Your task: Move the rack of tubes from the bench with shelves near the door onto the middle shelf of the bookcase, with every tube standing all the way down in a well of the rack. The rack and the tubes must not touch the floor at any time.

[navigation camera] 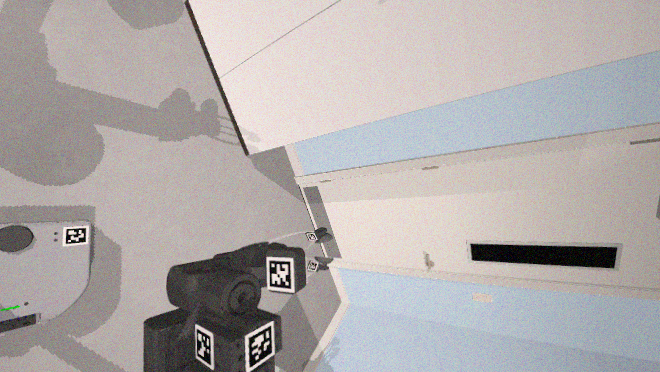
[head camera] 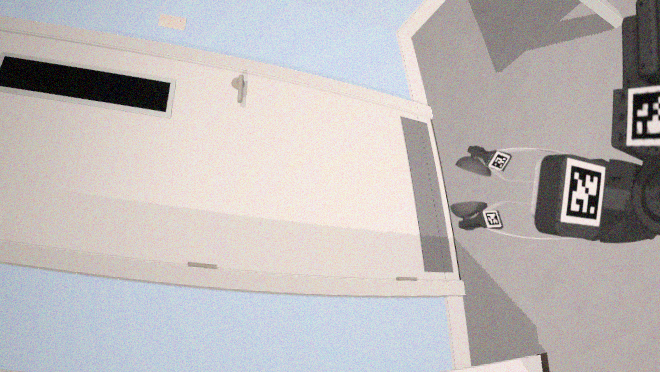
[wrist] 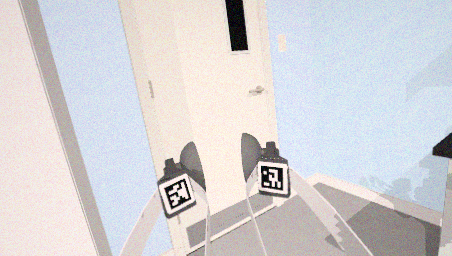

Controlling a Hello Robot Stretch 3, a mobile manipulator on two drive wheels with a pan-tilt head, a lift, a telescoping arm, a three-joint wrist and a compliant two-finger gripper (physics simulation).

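Pixels of known places: gripper, fingertip midpoint: [navigation camera: 328, 247] [head camera: 459, 186] [wrist: 220, 154]; robot's base at its link origin: [navigation camera: 14, 237].
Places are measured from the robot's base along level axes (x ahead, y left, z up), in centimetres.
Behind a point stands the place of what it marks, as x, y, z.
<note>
My gripper [head camera: 467, 187] {-2.7, -42.1, 96.5} [navigation camera: 324, 248] {-2.7, -42.1, 96.5} [wrist: 220, 154] {-2.7, -42.1, 96.5} is open, its two dark fingertips apart with nothing between them. It hangs above the grey floor, facing the closed cream door. The rack of tubes and the shelves of the bookcase do not show in these views. At the right edge of the wrist view, a black corner of a bench top [wrist: 443, 146] {-65.1, -76.5, 76.2} shows, to the right of the gripper; the rest of that bench is out of view.
The cream door [head camera: 300, 175] {-5.5, -156.5, 68.1} [navigation camera: 400, 220] {-4.8, -156.1, 78.0} [wrist: 215, 100] {-5.7, -156.6, 90.7} has a dark window strip and a lever handle. A large white panelled surface [navigation camera: 280, 65] {71.7, -69.6, 54.7} [wrist: 15, 125] {47.4, -82.0, 98.6} stands left of the door. My base [navigation camera: 45, 275] {-11.4, -6.6, 15.9} is on the floor. Pale blue walls flank the door.
</note>
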